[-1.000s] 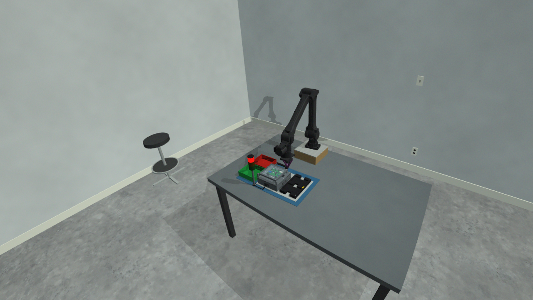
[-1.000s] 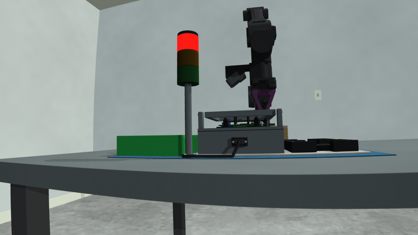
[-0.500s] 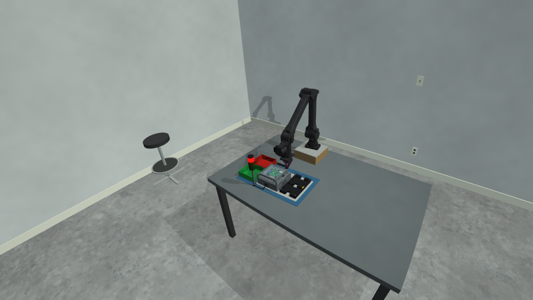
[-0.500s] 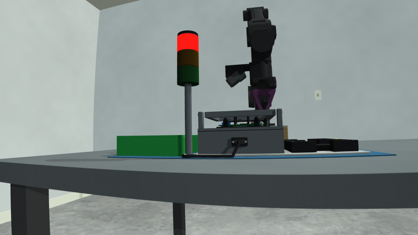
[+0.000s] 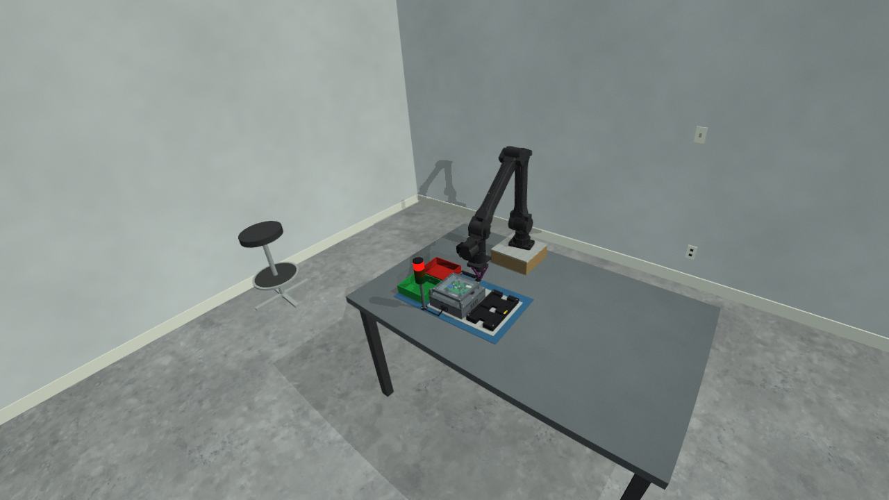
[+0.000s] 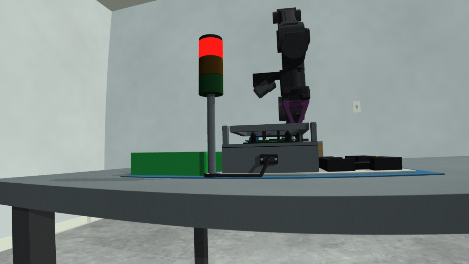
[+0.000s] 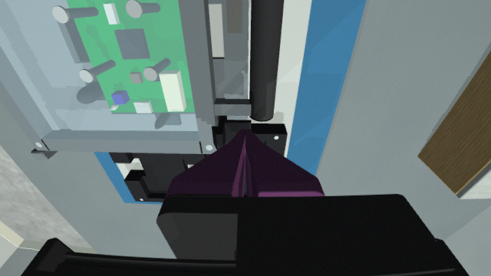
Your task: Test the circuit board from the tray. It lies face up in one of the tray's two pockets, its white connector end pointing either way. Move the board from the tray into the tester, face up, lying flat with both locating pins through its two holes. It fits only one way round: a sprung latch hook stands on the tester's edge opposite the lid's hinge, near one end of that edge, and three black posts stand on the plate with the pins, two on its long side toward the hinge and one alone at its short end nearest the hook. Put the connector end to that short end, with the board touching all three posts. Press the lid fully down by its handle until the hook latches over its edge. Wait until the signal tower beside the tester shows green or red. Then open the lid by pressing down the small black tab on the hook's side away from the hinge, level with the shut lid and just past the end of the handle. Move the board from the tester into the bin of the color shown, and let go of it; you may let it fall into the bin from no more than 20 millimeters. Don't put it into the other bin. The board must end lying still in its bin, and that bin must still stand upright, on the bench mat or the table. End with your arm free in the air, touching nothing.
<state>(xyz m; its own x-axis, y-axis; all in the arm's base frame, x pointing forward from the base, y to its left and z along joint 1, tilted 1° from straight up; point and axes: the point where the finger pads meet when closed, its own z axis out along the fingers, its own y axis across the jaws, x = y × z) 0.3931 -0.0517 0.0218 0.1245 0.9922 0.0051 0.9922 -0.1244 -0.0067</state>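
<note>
My gripper is now 10 mm short of the black latch hook and 10 mm above it. Also, from my hand: green circuit board (70 mm to the right, 70 mm ahead, 30 mm below); then black tester plate (70 mm ahead, 60 mm to the right, 40 mm below); then clear lid (70 mm to the right, 70 mm ahead, 20 mm below).
</note>
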